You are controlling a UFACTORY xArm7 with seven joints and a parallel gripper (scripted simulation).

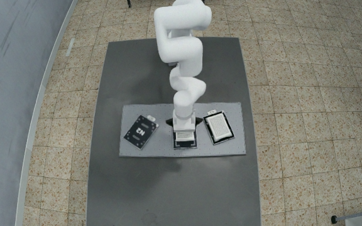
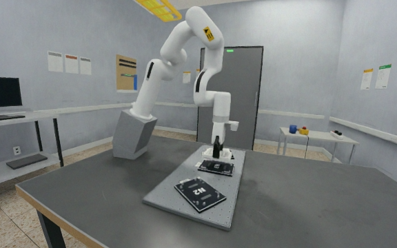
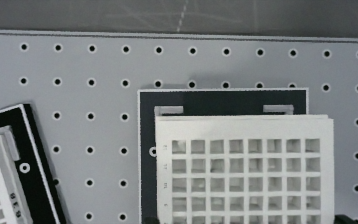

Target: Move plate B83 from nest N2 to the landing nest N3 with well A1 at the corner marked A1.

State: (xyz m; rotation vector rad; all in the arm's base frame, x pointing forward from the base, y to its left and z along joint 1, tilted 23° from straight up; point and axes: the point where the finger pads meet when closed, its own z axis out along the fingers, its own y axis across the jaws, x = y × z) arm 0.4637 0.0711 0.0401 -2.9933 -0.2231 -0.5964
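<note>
Right now my hand is 80 mm above the black nest N3. From my hand the other things lie so: nest N1: 50 mm behind, 170 mm to the left, 80 mm below; black nest N2: 20 mm ahead, 230 mm to the right, 80 mm below.
</note>
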